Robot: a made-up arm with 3 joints. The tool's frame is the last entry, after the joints.
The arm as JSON. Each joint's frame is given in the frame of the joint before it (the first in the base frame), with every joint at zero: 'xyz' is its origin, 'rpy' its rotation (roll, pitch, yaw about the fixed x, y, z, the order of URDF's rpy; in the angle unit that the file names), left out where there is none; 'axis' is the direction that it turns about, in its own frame. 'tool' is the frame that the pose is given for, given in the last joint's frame.
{
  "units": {
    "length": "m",
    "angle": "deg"
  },
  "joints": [
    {
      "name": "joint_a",
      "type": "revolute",
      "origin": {
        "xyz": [
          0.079,
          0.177,
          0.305
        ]
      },
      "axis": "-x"
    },
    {
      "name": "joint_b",
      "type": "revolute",
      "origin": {
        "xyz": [
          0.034,
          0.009,
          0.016
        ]
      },
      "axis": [
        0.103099,
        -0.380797,
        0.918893
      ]
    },
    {
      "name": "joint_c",
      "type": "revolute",
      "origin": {
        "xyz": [
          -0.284,
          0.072,
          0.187
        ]
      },
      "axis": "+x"
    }
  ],
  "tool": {
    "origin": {
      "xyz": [
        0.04,
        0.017,
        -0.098
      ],
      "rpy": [
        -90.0,
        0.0,
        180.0
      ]
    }
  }
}
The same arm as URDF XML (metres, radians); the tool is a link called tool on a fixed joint. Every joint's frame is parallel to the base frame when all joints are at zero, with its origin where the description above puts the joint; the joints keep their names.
<robot name="arm">
  <link name="base"/>
  <link name="link1"/>
  <link name="link2"/>
  <link name="link3"/>
  <link name="tool"/>
  <joint name="joint_a" type="continuous">
    <parent link="base"/>
    <child link="link1"/>
    <origin xyz="0.079 0.177 0.305" rpy="0 0 0"/>
    <axis xyz="-1 0 0"/>
  </joint>
  <joint name="joint_b" type="continuous">
    <parent link="link1"/>
    <child link="link2"/>
    <origin xyz="0.034 0.009 0.016" rpy="0 0 0"/>
    <axis xyz="0.103099 -0.380797 0.918893"/>
  </joint>
  <joint name="joint_c" type="continuous">
    <parent link="link2"/>
    <child link="link3"/>
    <origin xyz="-0.284 0.072 0.187" rpy="0 0 0"/>
    <axis xyz="1 0 0"/>
  </joint>
  <joint name="tool_fixed" type="fixed">
    <parent link="link3"/>
    <child link="tool"/>
    <origin xyz="0.04 0.017 -0.098" rpy="-1.5708 0 3.1416"/>
  </joint>
</robot>

